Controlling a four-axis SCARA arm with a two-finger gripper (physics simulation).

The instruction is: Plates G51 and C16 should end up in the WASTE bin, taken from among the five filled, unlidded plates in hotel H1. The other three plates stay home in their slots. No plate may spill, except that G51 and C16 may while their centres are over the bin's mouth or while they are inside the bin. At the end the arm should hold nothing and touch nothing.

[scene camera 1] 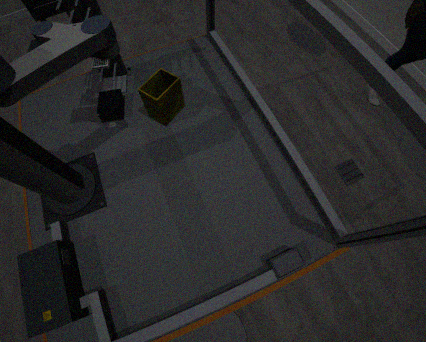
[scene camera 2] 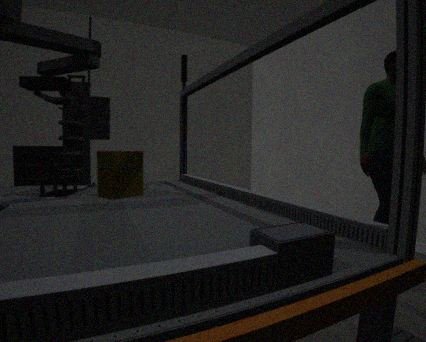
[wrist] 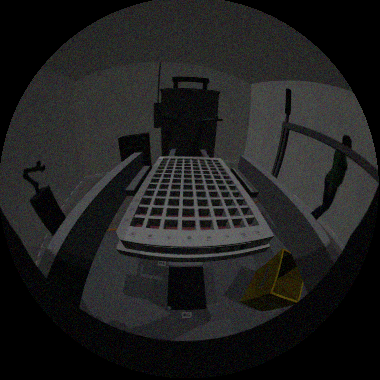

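A white plate with a grid of wells, reddish in the near ones, lies level between the fingers of my gripper in the wrist view. My gripper is shut on it; the plate's code is not legible. Hotel H1 is a dark tower with a top handle, beyond the held plate in the wrist view. Its other plates are hidden there. A small part of a plate shows below the arm in scene camera 1; which plate it is, I cannot tell. The yellow WASTE bin stands upright, at the lower right in the wrist view.
A black block stands beside the bin. A dark cabinet is at the lower left of scene camera 1. A low box sits at the table's corner. A person stands beyond the side frame.
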